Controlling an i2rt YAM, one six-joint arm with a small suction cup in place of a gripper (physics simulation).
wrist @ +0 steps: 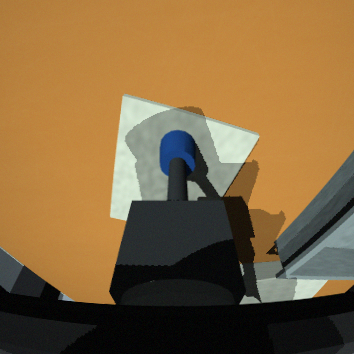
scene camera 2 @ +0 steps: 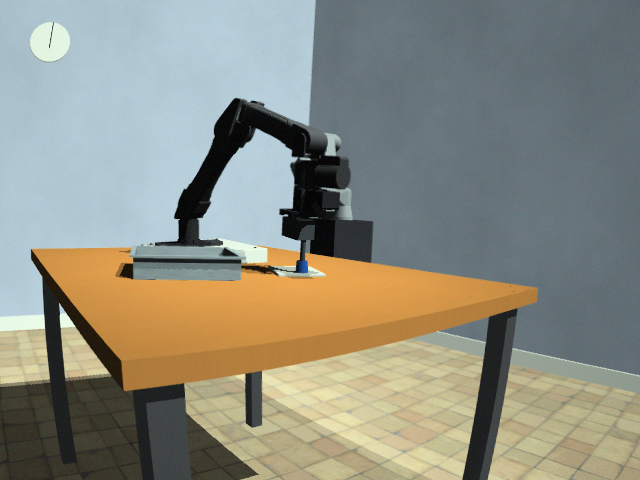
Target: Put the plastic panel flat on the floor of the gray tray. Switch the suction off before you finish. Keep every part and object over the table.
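Pixels of known places: hand, its tool point: (wrist: 177, 146) (scene camera 2: 301, 272); arm's base, origin of its link: (scene camera 2: 189, 245).
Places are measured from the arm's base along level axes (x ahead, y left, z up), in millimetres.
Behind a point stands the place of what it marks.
The plastic panel (scene camera 2: 316, 273) @(x 409, y 194, z -29 mm) (wrist: 125, 180) @(x 344, y 218, z -28 mm), a thin pale square, lies flat on the table, outside the tray and to its right in the scene view. My gripper, a blue suction cup (scene camera 2: 301, 267) (wrist: 177, 147) on a dark rod, points down at the middle of the panel. It touches the panel or is just above it; the exact contact cannot be made out. The suction cup is open and holds nothing. The gray tray (scene camera 2: 186, 269) @(x 421, y -120, z -12 mm) (wrist: 320, 207) @(x 324, y 16, z -18 mm) stands to the left in the scene view; its floor is hidden there. Its edge shows at the right of the wrist view.
A white slab (scene camera 2: 254, 253) @(x 155, y 147, z -8 mm) (wrist: 307, 289) @(x 109, y -74, z -8 mm) lies behind the tray, near the arm's base. The orange table (scene camera 2: 330, 310) @(x 748, y 20, z -34 mm) has its near edge well in front of the panel. A pale second arm (scene camera 2: 345, 204) stands on a dark pedestal (scene camera 2: 354, 240) behind the table.
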